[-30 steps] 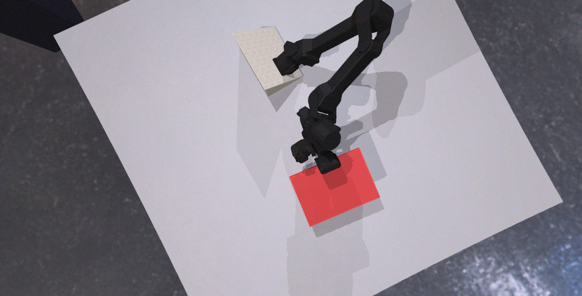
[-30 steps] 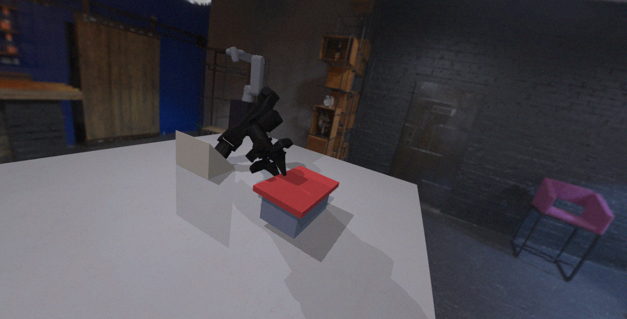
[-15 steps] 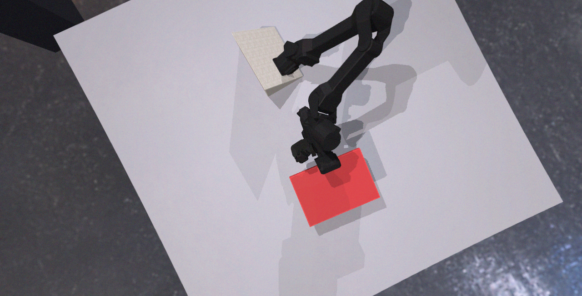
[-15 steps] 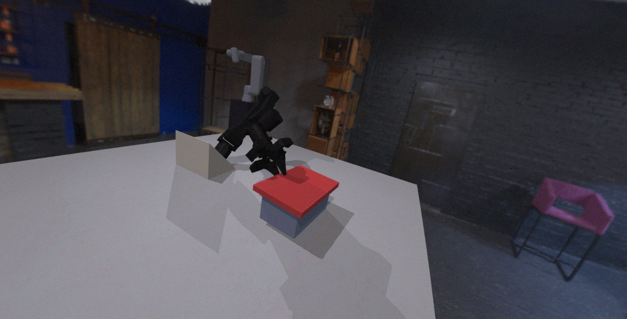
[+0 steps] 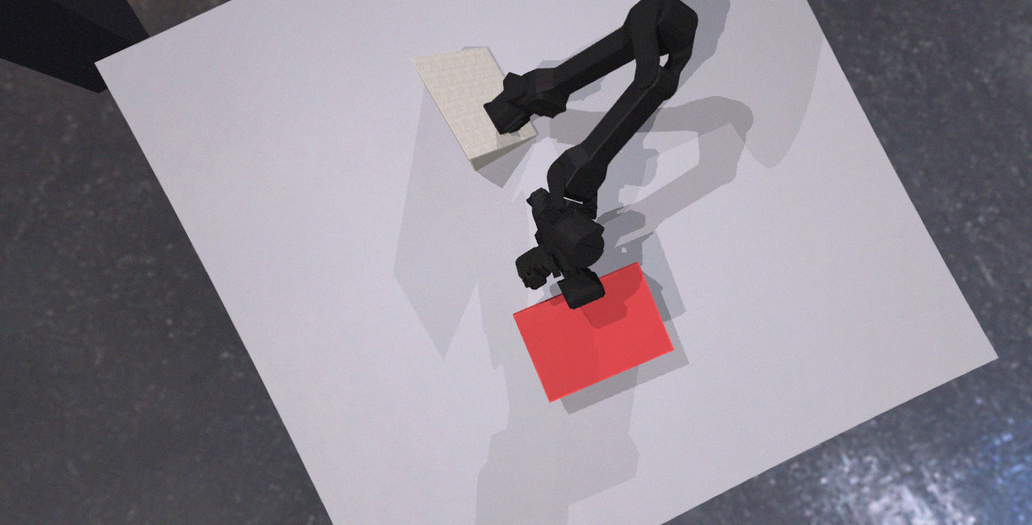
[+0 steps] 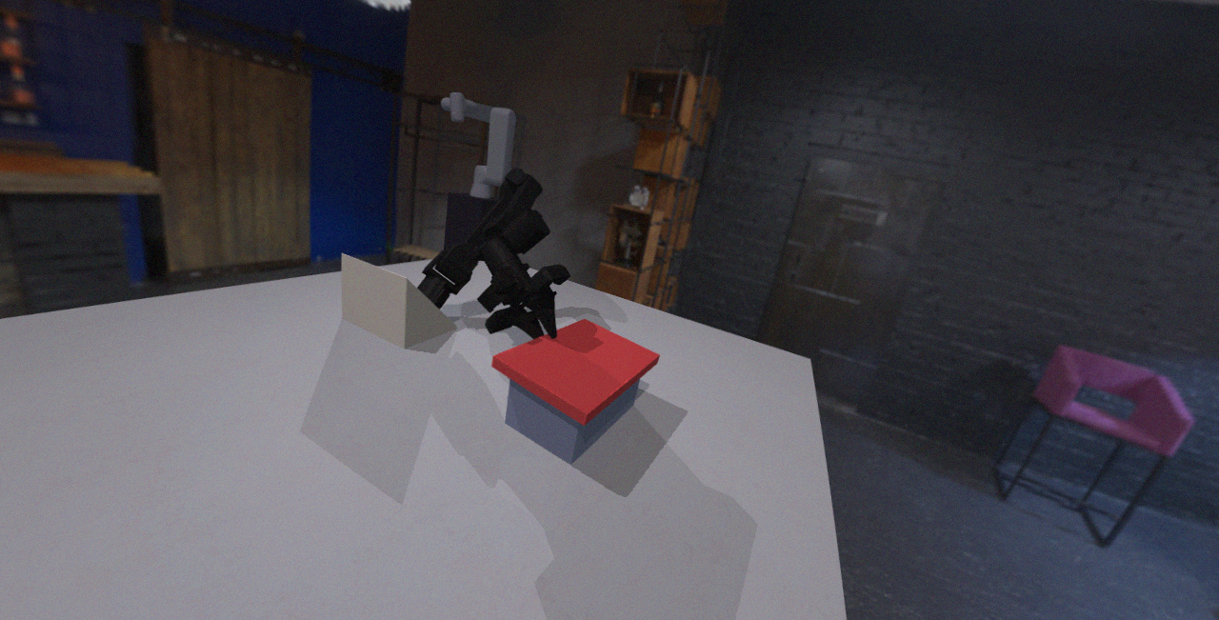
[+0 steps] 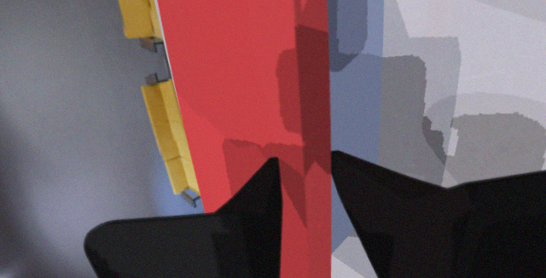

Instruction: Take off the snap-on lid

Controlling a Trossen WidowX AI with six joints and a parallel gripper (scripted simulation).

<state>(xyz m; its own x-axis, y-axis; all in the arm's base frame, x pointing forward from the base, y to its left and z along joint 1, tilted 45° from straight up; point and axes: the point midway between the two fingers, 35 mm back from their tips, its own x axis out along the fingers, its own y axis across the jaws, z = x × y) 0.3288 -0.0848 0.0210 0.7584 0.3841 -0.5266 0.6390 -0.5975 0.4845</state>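
Right now the red lid is 7 cm ahead of my gripper tip and 1 cm to the right of it. Also, from my gripper tip: blue-grey storage box: 7 cm ahead, 1 cm to the right, 5 cm below.
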